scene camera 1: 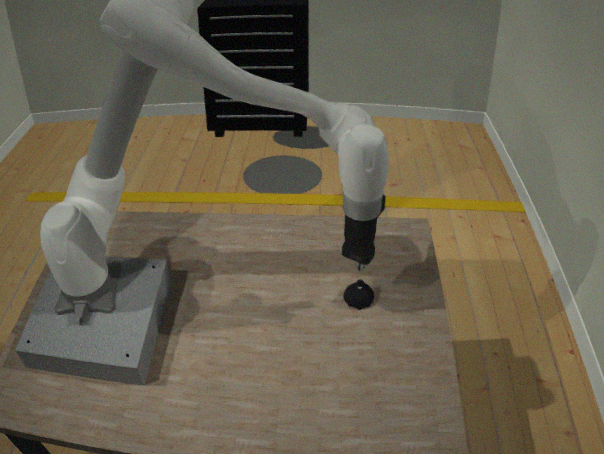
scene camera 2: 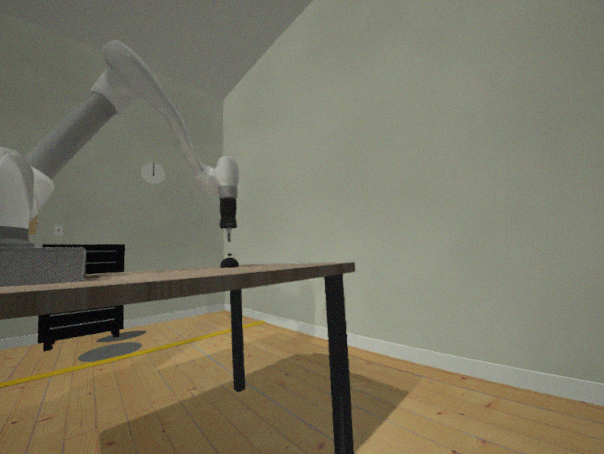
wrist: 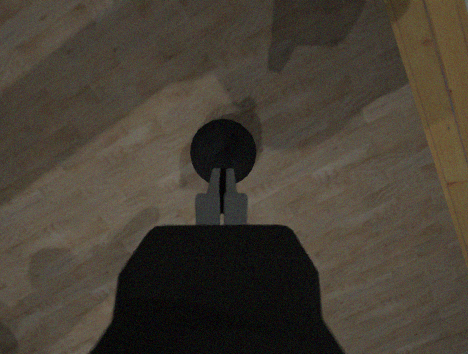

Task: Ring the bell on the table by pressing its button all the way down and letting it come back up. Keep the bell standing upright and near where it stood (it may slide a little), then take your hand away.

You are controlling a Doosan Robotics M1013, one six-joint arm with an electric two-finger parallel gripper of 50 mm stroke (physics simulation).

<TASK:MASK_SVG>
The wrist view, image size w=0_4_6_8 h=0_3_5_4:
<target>gripper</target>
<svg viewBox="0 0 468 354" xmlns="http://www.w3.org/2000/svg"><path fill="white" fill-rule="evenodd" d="M89 353L345 354L322 318L319 273L293 230L284 225L247 225L248 198L246 193L237 193L233 168L213 168L207 193L198 193L195 198L196 225L162 225L148 231L118 275L112 322ZM222 213L224 214L224 225L220 225L220 214Z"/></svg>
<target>dome-shaped bell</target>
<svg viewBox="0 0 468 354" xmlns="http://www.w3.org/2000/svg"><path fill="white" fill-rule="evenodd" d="M206 123L197 131L191 143L190 156L195 171L202 179L209 183L213 168L233 168L236 183L242 181L252 170L256 159L256 145L252 135L244 126L233 120L218 119Z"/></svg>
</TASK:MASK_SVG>
